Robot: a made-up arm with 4 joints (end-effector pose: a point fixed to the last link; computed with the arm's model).
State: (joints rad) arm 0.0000 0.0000 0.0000 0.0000
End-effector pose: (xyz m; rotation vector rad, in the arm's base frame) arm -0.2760 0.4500 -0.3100 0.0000 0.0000 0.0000
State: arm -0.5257 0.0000 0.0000 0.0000
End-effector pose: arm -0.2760 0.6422 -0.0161 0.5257 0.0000 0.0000
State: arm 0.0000 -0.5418 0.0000 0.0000
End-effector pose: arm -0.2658 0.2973 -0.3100 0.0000 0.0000 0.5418
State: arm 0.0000 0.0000 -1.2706 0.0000
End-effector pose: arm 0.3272 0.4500 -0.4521 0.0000 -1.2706 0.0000
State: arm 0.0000 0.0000 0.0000 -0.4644
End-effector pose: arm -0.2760 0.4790 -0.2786 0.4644 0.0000 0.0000
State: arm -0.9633 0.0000 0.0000 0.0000
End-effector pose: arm -0.2760 0.6707 0.2758 0.9633 0.0000 0.0000
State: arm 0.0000 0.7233 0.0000 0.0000
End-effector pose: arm -0.1675 0.6208 -0.3100 0.0000 0.0000 -0.7233
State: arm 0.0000 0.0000 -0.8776 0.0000
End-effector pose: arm 0.1277 0.4500 -0.4941 0.0000 -0.8776 0.0000
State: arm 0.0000 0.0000 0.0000 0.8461
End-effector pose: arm -0.2760 0.3748 -0.3230 -0.8461 0.0000 0.0000
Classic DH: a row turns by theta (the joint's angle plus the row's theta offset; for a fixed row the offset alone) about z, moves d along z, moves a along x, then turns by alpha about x. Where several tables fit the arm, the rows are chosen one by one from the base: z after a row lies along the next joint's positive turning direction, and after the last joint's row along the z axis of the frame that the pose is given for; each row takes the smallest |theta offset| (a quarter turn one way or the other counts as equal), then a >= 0, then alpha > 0; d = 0 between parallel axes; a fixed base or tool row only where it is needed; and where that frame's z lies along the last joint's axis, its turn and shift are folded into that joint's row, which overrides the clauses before.
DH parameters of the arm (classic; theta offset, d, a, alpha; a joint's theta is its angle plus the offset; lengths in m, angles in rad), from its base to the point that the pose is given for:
base (fixed): -1.5708 0.194 0 1.5708
joint 1: 0 -0.004 -0.392 1.5708
joint 2: -1.5708 0.166 0.118 1.5708
joint 3: 1.5708 0.006 0.261 -1.5708
joint 4: -1.5708 0.398 0.052 1.5708
tool (fixed): -1.5708 -0.077 0 0

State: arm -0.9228 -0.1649 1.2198 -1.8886
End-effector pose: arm -0.1986 0.1405 0.6170 2.2542 1.5165 -0.5798
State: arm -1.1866 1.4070 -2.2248 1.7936
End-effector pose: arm 0.0214 0.2029 -0.1115 -1.8816 0.6619 -2.0261
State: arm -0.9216 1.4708 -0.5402 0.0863
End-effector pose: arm 0.0502 0.7976 0.1463 0.2785 0.3064 -1.4594
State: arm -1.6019 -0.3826 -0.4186 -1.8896
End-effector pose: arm -0.1766 0.4868 0.5964 -2.6158 0.4882 -0.5944
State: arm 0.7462 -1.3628 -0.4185 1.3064
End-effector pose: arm 0.0346 -0.2282 -0.4536 -1.4044 -0.7850 1.3210
